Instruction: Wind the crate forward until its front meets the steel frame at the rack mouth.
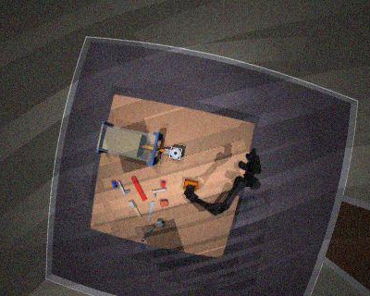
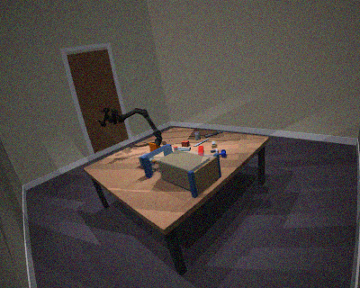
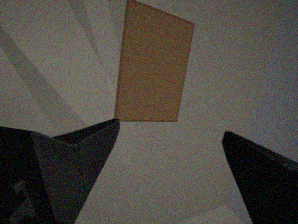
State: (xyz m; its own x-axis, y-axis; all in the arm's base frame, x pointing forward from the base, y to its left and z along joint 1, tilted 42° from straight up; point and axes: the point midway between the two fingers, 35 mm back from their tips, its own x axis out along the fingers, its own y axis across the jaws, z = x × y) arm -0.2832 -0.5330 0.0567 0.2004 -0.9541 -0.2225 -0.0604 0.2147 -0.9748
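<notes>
Now: gripper tip 530 mm short of the red-knobbed winch handle, 480 mm to the right of it and 450 mm above it. From my gripper tip the other things lie so: blue frame (630 mm ahead, 360 mm below, 140 mm to the left); then grey hand winch (460 mm ahead, 430 mm below, 130 mm to the left); then red knob (510 mm ahead, 440 mm below, 430 mm to the left).
</notes>
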